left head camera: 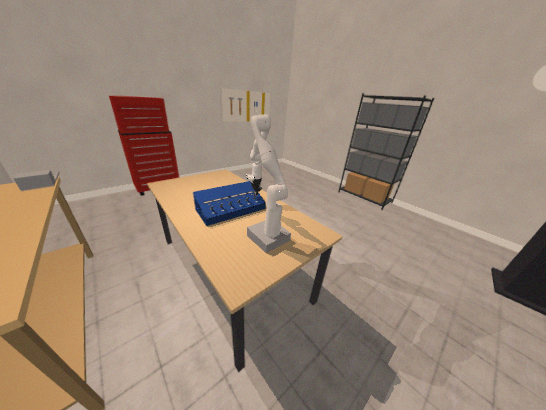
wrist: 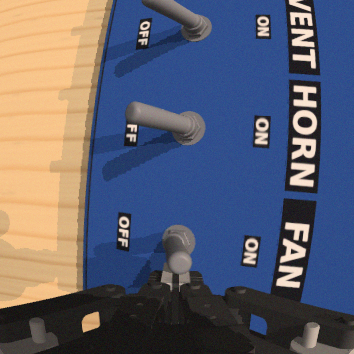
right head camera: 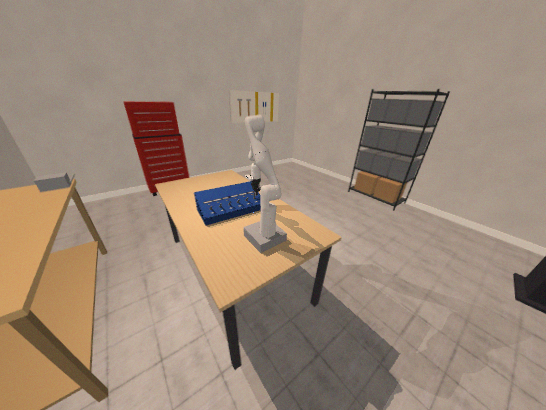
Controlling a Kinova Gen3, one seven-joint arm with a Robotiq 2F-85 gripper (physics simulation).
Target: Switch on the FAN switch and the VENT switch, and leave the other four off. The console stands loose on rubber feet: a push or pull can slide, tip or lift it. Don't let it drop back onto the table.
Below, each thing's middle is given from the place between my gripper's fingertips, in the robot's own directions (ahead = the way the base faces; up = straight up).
Now: the fan lever (wrist: 178, 260) 20 mm to the left of my hand. The rest, counted from my hand: blue console (left head camera: 207, 202): 180 mm to the left, 100 mm ahead, 30 mm below; then horn lever (wrist: 138, 113): 90 mm to the left.
